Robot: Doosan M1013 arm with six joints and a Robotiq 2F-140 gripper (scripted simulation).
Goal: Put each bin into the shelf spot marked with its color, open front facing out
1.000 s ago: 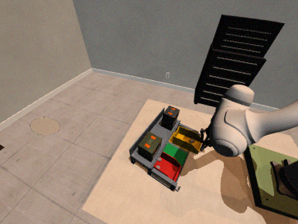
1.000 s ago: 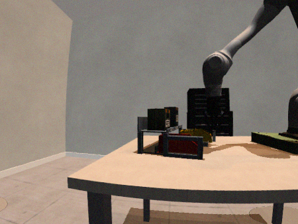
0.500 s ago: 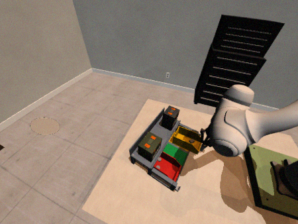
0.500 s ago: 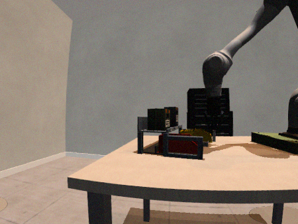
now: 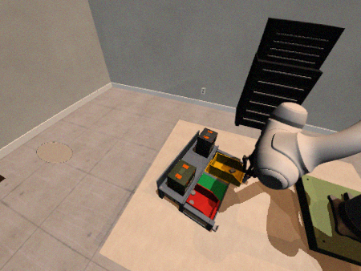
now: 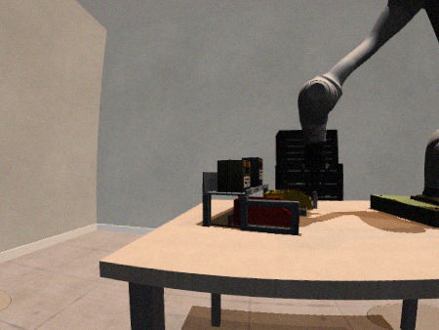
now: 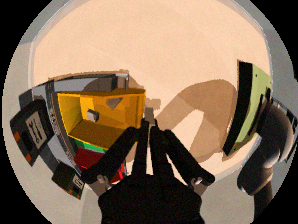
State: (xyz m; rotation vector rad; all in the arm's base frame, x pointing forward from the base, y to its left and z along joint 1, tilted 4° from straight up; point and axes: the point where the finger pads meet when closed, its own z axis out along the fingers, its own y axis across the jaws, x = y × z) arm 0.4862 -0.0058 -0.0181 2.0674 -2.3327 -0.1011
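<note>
The yellow bin is 100 mm ahead of my hand and 10 mm to the right of it. Round my hand: dark box (250 mm ahead, 30 mm to the right, 110 mm above); red bin (180 mm ahead, 210 mm to the left, 10 mm below).
</note>
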